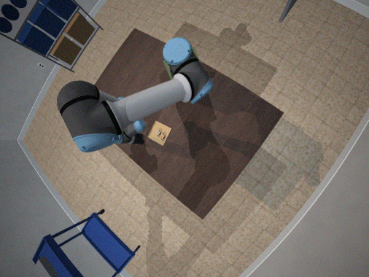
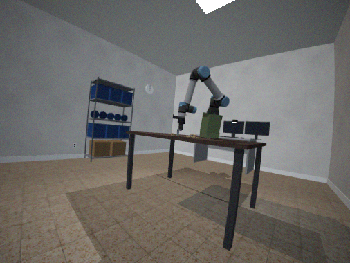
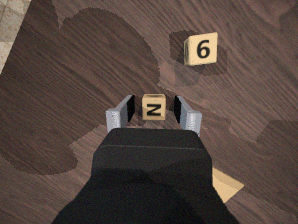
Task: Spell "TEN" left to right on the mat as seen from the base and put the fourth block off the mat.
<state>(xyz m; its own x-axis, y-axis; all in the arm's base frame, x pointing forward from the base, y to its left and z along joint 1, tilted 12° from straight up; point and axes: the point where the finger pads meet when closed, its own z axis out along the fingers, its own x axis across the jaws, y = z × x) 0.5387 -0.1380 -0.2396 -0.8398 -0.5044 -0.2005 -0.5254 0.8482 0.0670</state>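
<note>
My hand is 1 cm above the N block. Also, from my hand: tan mat (11 cm behind, 10 cm to the left, 2 cm below).
</note>
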